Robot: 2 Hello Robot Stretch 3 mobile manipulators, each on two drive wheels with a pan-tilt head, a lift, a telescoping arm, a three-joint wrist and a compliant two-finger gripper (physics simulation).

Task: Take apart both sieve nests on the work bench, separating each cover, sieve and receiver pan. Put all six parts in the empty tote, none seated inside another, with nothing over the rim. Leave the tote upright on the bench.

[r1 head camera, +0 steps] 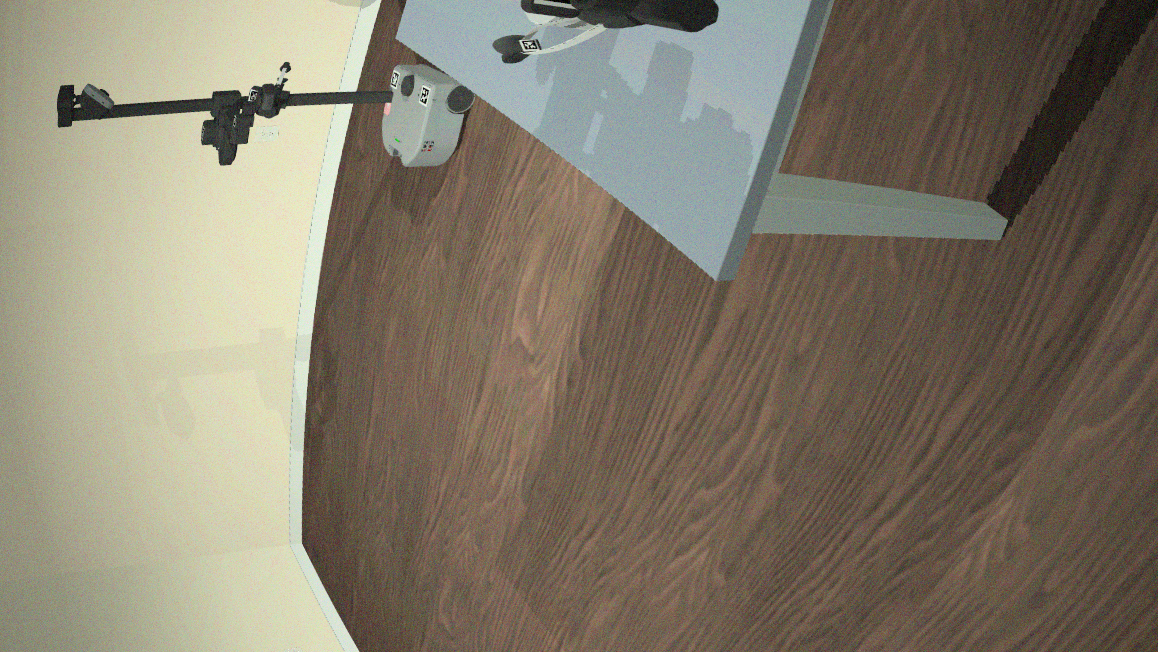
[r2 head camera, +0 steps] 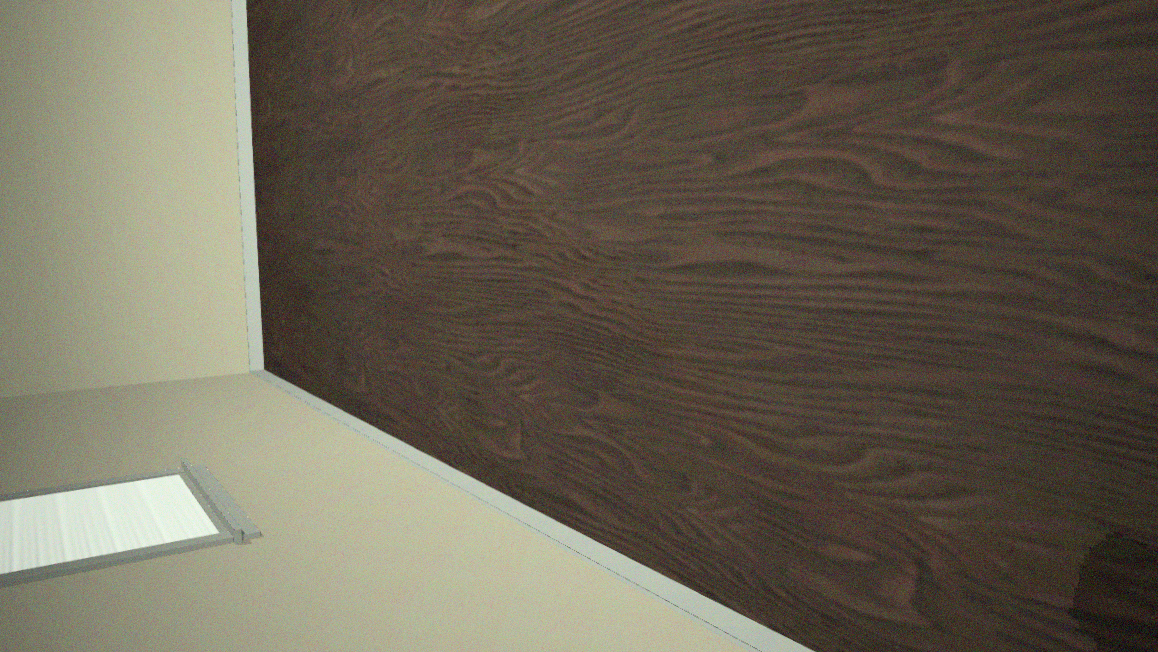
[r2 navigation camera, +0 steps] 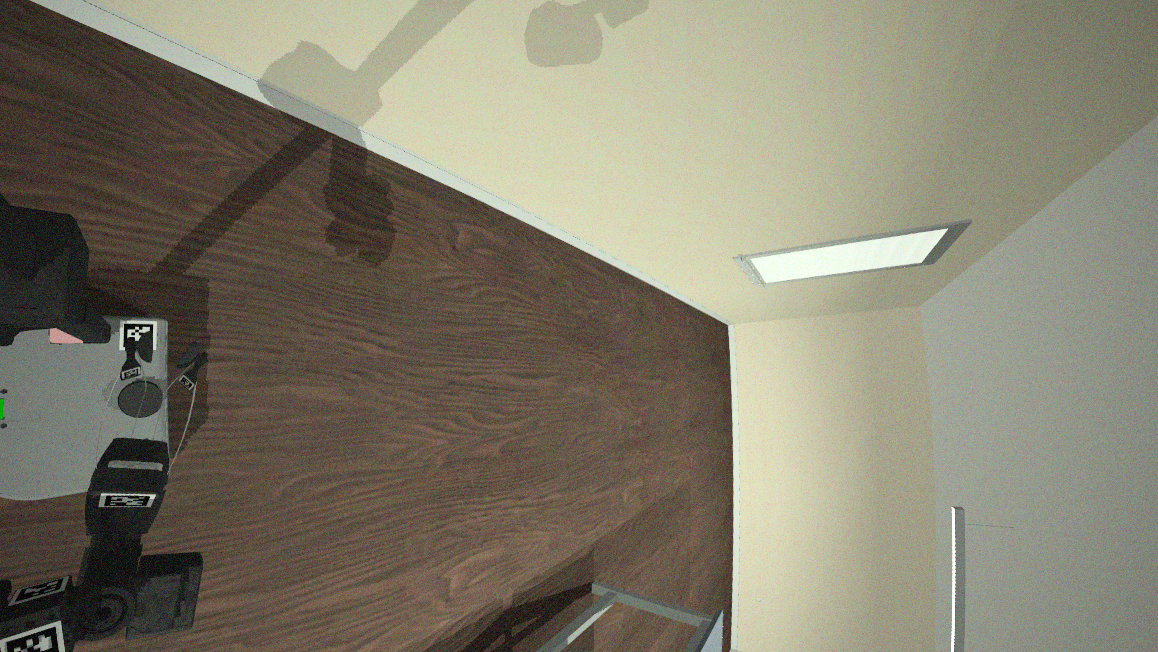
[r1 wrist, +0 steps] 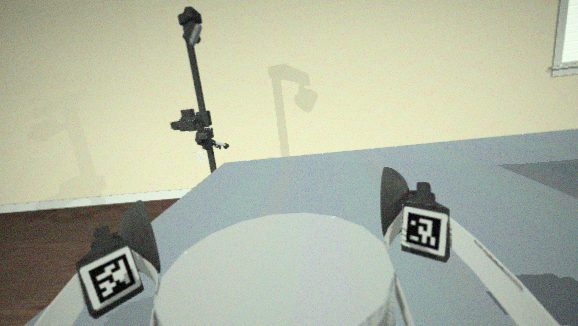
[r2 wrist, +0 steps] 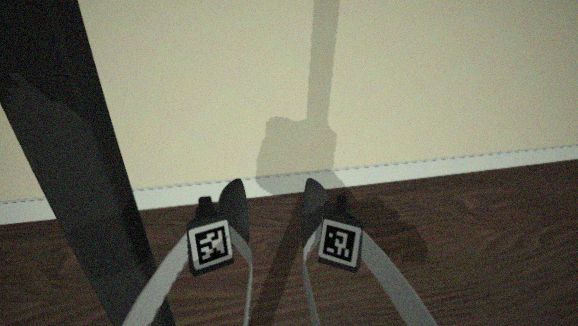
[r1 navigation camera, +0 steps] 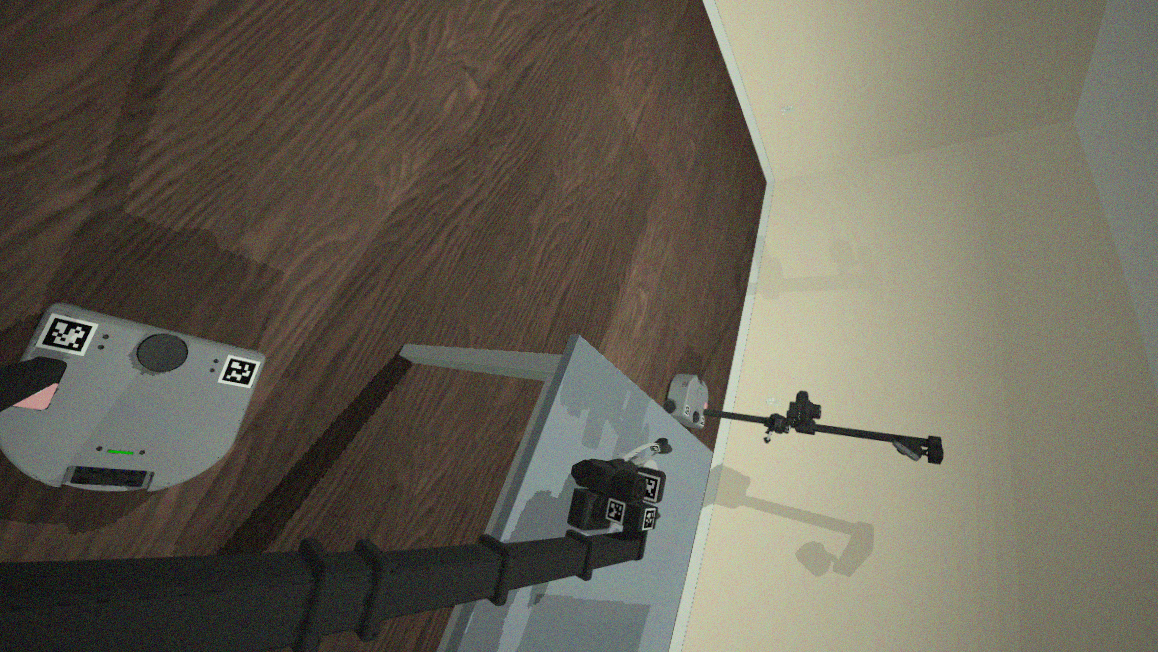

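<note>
In the r1 wrist view a pale, round-topped cylinder (r1 wrist: 275,270), a sieve nest or part of one, stands close to the camera above the grey-blue work bench (r1 wrist: 310,185) (r1 head camera: 672,178) (r1 navigation camera: 567,404). Its lower part is cut off, and its separate parts cannot be told. My r1 gripper (r1 wrist: 267,217) is open, its fingers spread wide on either side of the cylinder. The head view shows one of its fingers over the bench. My r2 gripper (r2 wrist: 274,205) (r2 navigation camera: 168,349) is open with nothing between its fingers, away from the bench. The tote and a second nest do not show.
The r2 robot (r1 head camera: 425,121) (r1 navigation camera: 688,396) (r1 wrist: 197,80) stands beyond the bench corner, near the wall. A bench leg (r1 head camera: 875,212) (r1 navigation camera: 478,360) reaches the floor. The r1 base (r1 navigation camera: 186,429) stands on the near side. A window (r2 navigation camera: 850,255) (r2 head camera: 105,518) is in the wall.
</note>
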